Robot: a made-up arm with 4 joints. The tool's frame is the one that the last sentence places.
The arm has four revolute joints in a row. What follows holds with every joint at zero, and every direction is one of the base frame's.
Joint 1 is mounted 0.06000 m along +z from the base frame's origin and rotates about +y.
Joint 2 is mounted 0.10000 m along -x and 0.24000 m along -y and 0.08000 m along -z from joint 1 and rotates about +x.
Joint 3 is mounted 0.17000 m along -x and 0.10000 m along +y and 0.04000 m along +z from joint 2 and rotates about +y.
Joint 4 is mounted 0.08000 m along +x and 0.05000 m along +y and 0.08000 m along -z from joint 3 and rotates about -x.
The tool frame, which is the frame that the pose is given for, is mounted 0.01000 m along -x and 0.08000 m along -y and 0.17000 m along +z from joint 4; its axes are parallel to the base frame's.
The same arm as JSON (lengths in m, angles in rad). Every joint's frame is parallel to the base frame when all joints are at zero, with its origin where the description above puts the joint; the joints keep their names.
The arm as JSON. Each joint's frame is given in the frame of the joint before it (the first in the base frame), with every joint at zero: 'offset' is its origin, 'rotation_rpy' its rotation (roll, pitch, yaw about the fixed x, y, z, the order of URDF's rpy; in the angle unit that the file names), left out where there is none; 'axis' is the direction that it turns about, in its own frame. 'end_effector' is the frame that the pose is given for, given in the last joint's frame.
{"length_unit": "m", "angle_unit": "rad", "chain": [
  {"id": "joint 1", "offset": [0.0, 0.0, 0.06], "axis": [0.0, 1.0, 0.0]},
  {"id": "joint 2", "offset": [-0.1, -0.24, -0.08], "axis": [1.0, 0.0, 0.0]},
  {"id": "joint 3", "offset": [-0.17, 0.1, 0.04], "axis": [0.0, 1.0, 0.0]},
  {"id": "joint 4", "offset": [0.08, 0.05, -0.08], "axis": [-1.0, 0.0, 0.0]}
], "end_effector": {"offset": [-0.01, -0.08, 0.17]}}

